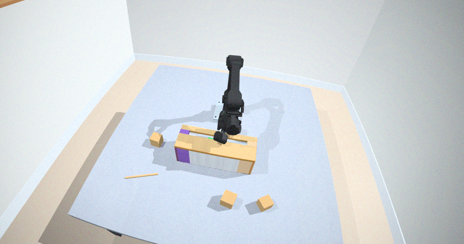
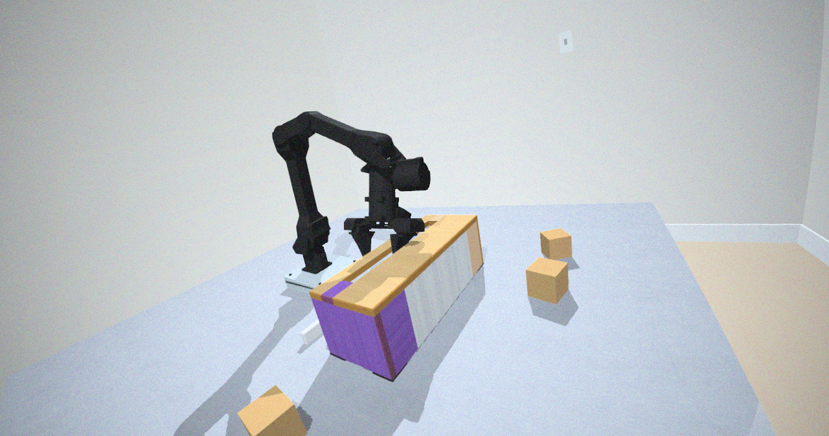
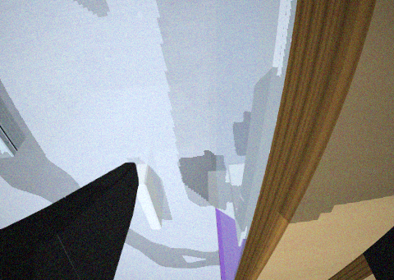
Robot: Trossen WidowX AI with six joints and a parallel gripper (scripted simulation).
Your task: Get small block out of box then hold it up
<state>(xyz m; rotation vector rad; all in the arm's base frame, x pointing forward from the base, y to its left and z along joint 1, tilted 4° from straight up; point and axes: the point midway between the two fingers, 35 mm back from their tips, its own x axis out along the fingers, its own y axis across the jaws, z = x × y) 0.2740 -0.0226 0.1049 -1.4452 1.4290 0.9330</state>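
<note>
My gripper tip is 5 cm short of the green block and 2 cm to the left of it. The rest, counted from my gripper tip: tan stick 34 cm to the right, 27 cm ahead, 8 cm below.
</note>
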